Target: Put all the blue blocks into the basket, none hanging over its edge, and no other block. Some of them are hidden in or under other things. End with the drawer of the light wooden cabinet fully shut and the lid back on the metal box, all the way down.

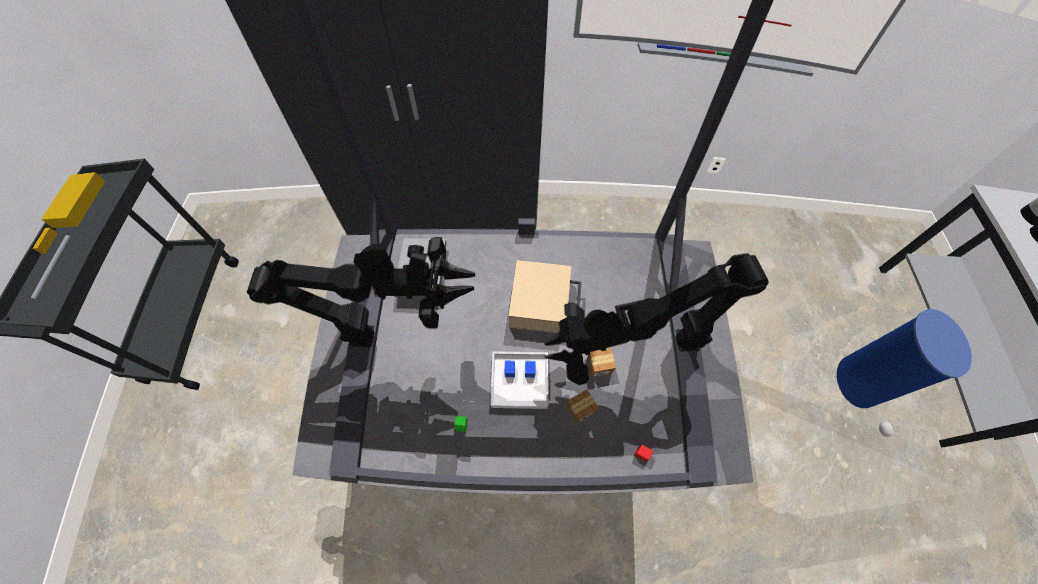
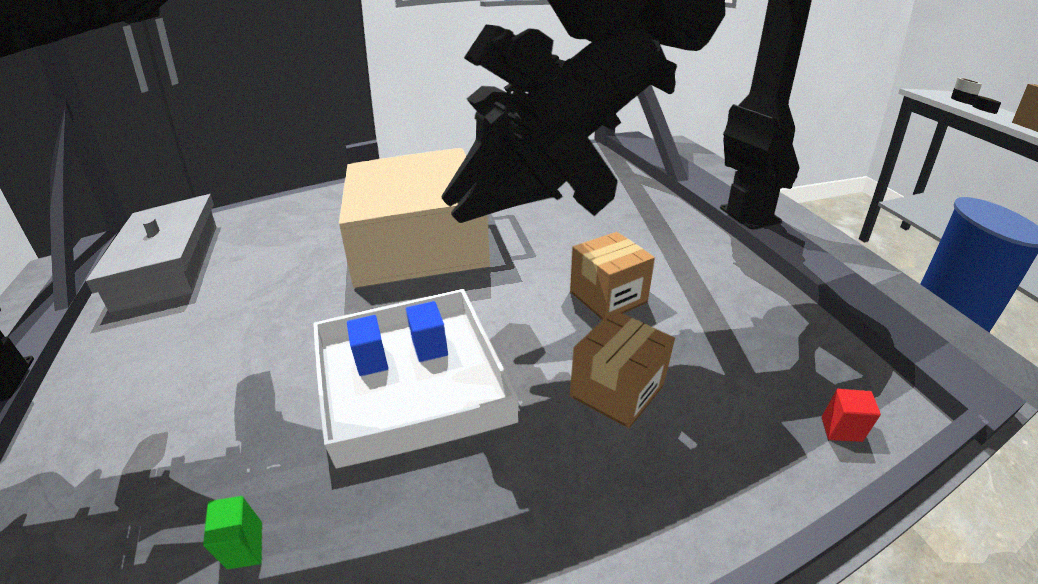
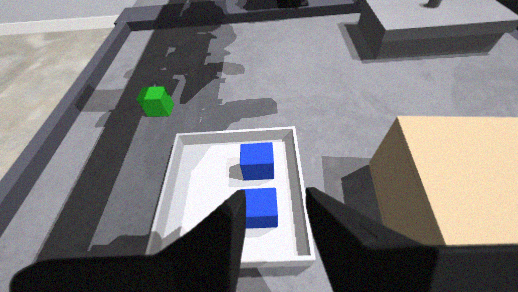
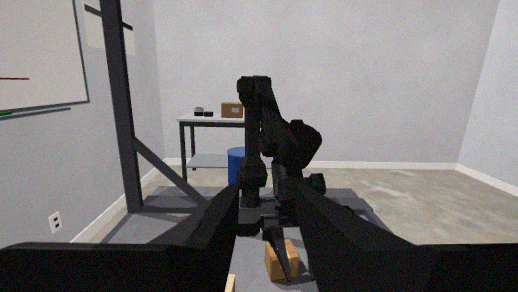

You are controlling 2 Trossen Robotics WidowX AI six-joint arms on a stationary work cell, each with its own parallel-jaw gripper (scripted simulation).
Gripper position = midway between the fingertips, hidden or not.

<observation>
In view: my left gripper (image 2: 449, 210), my right gripper (image 1: 474, 281), a light wooden cabinet (image 2: 394, 225), a green block (image 3: 155, 101), a white basket (image 2: 471, 374), a red block (image 2: 850, 415) and a blue block (image 2: 366, 344).
The light wooden cabinet also shows in image 1 (image 1: 540, 291) and in image 3 (image 3: 438, 180). The white basket also shows in image 1 (image 1: 530, 392) and in image 3 (image 3: 204, 169). My left gripper is seen too in image 1 (image 1: 545, 350) and in image 3 (image 3: 275, 196). Image 4 misses the green block: it is out of frame. Image 4 misses the white basket: it is out of frame.
</observation>
